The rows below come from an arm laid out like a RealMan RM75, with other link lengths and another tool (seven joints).
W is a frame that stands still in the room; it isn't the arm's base.
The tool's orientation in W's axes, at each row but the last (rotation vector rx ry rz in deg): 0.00 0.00 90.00; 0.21 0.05 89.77; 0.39 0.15 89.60; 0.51 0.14 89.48; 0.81 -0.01 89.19; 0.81 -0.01 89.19; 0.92 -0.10 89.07; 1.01 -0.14 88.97; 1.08 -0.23 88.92
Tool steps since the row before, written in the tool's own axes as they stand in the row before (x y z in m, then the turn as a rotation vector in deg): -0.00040 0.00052 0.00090 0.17 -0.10 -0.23; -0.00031 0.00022 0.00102 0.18 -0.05 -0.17; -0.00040 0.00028 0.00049 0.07 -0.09 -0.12; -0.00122 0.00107 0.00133 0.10 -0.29 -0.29; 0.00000 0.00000 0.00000 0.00 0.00 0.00; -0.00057 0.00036 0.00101 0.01 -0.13 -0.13; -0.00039 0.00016 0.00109 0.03 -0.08 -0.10; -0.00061 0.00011 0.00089 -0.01 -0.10 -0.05; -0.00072 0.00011 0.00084 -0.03 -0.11 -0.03
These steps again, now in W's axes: -0.00052 -0.00040 0.00090 0.10 0.17 -0.23; -0.00022 -0.00031 0.00102 0.05 0.18 -0.17; -0.00028 -0.00040 0.00049 0.09 0.07 -0.12; -0.00107 -0.00122 0.00133 0.29 0.10 -0.29; 0.00000 0.00000 0.00000 0.00 0.00 0.00; -0.00036 -0.00057 0.00101 0.13 0.01 -0.13; -0.00016 -0.00040 0.00109 0.08 0.03 -0.10; -0.00011 -0.00062 0.00088 0.10 -0.01 -0.05; -0.00012 -0.00073 0.00083 0.11 -0.03 -0.03
